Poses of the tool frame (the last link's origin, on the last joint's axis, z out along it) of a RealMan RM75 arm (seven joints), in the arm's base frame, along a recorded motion.
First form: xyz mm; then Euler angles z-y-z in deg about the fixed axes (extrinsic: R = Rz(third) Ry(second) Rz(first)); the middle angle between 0 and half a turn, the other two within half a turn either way.
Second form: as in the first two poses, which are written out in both.
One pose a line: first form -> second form
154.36 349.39 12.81 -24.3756 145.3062 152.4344 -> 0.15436 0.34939 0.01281 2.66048 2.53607 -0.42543
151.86 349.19 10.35 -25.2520 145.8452 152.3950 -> 0.15186 0.34919 0.01035 2.65979 2.54548 -0.44073
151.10 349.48 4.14 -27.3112 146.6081 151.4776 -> 0.15110 0.34948 0.00414 2.64378 2.55879 -0.47667
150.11 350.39 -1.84 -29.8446 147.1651 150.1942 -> 0.15011 0.35039 -0.00184 2.62138 2.56852 -0.52089
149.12 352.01 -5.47 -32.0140 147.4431 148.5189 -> 0.14912 0.35201 -0.00547 2.59214 2.57337 -0.55875
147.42 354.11 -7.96 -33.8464 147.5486 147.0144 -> 0.14742 0.35411 -0.00796 2.56589 2.57521 -0.59073
